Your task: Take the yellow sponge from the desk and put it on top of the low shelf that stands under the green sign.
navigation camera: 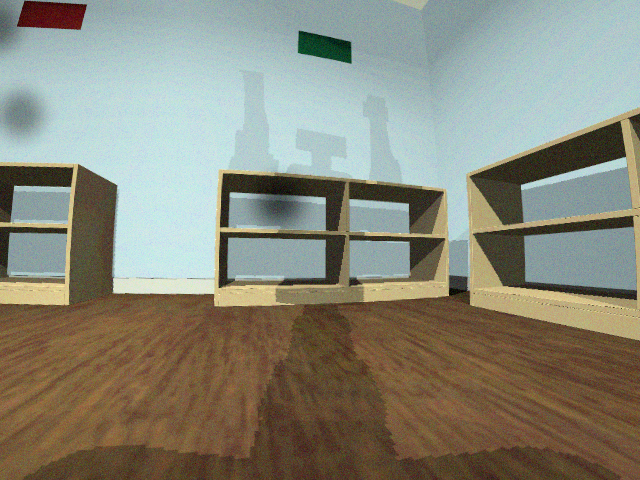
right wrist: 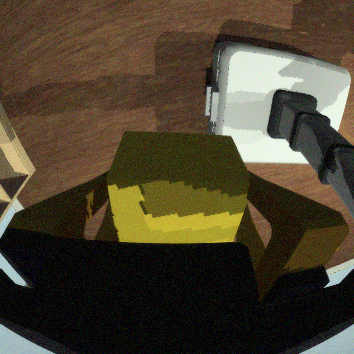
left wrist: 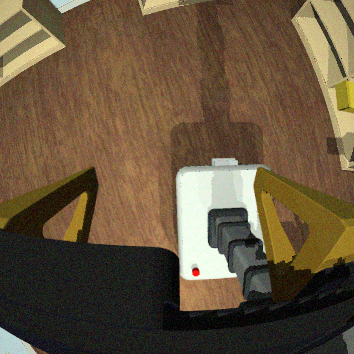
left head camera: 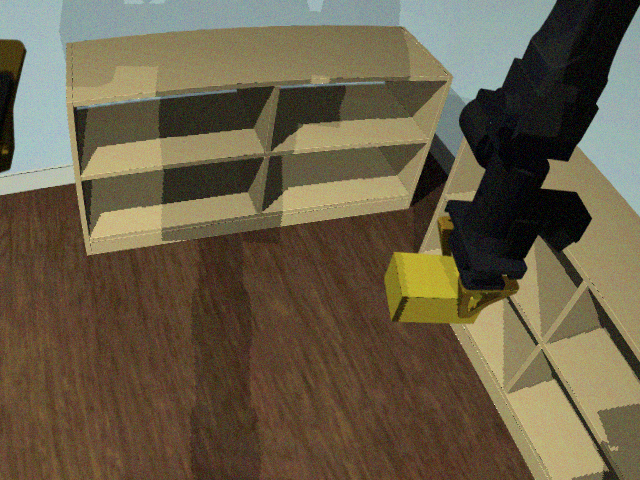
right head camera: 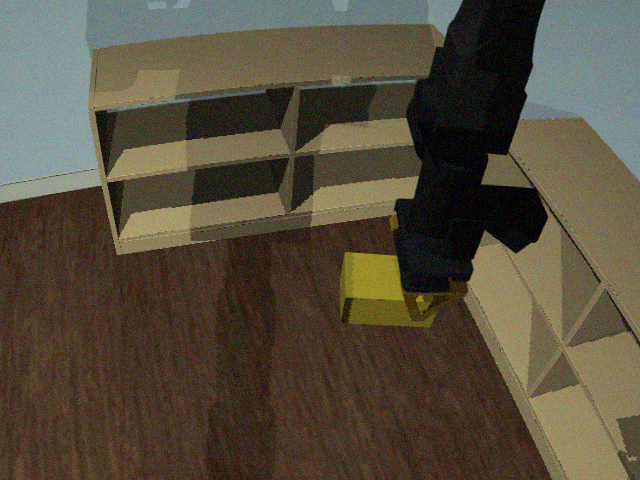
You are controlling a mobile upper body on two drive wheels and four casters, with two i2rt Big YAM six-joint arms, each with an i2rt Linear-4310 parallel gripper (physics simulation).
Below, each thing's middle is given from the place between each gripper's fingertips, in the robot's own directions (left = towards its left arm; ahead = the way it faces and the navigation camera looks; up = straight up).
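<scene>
Right hand: 3 cm to the right of the yellow sponge (left head camera: 423, 288), 1 cm below it.
Left hand: 280 mm above the yellow sponge, 420 mm to the left of it and 150 mm short of it.
</scene>
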